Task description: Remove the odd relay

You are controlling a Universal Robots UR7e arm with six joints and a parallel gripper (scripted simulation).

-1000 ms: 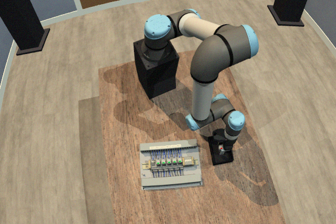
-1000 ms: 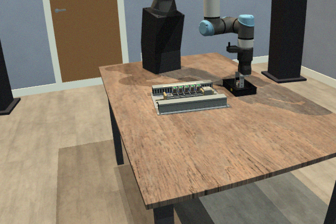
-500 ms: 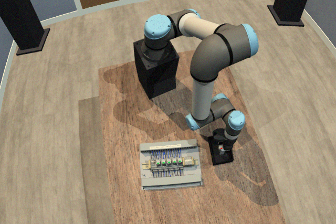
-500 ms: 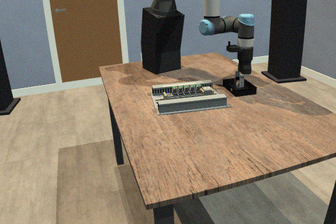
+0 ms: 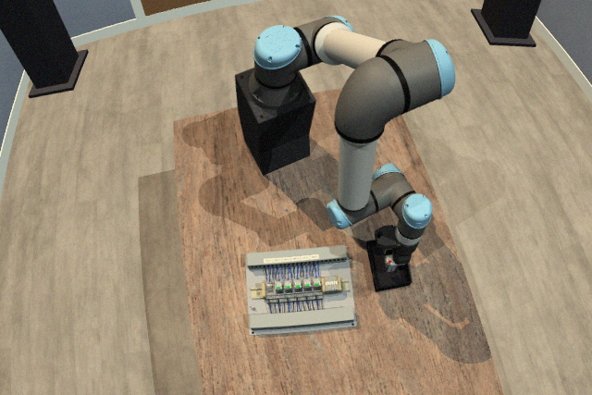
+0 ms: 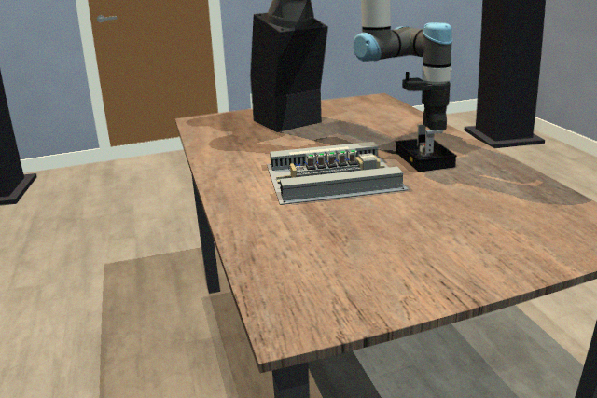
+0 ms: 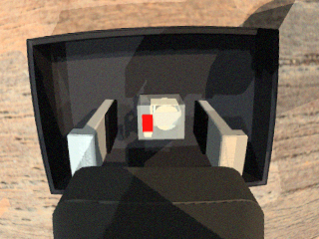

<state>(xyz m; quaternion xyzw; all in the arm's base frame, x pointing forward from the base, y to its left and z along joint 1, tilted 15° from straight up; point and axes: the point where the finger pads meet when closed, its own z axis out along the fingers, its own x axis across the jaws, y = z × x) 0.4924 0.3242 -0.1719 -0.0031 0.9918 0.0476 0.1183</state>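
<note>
The black parts tray lies 30 mm below my hand. From my hand the other things lie so: grey relay panel: 60 mm ahead, 280 mm to the right, 20 mm below.
</note>
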